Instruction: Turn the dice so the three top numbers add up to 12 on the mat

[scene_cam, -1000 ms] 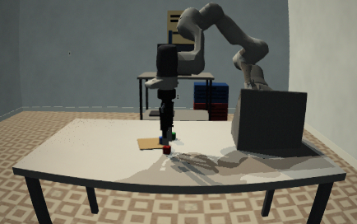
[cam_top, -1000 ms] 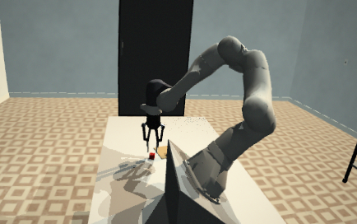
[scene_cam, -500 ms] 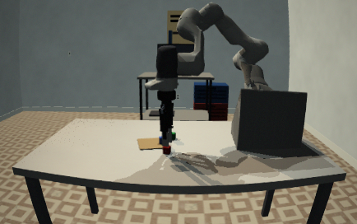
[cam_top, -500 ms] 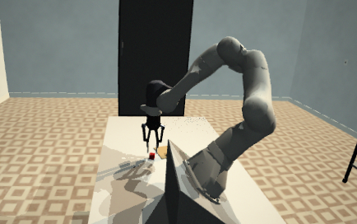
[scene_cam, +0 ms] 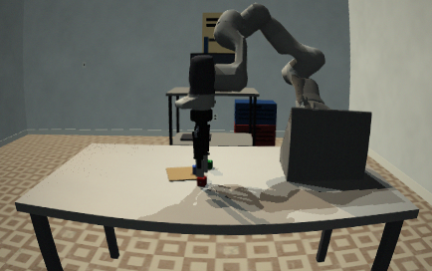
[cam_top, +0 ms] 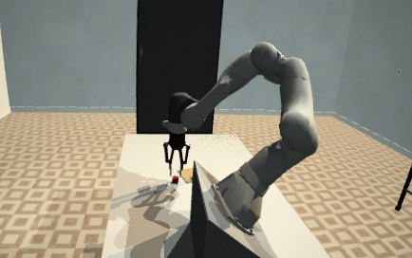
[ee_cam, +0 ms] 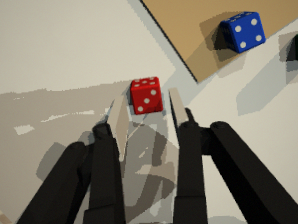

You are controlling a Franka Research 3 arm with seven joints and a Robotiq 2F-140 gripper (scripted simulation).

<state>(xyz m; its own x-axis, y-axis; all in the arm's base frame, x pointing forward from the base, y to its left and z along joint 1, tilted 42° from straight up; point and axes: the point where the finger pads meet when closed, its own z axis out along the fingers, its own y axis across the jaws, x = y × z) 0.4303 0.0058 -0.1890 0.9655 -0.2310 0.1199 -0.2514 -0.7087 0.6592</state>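
The red die lies 60 mm below my hand. From my hand the other things lie so: blue die 110 mm to the right, 50 mm below, 30 mm ahead; green die 180 mm to the right, 60 mm below, 20 mm behind; tan mat 110 mm to the right, 70 mm below, 70 mm ahead.
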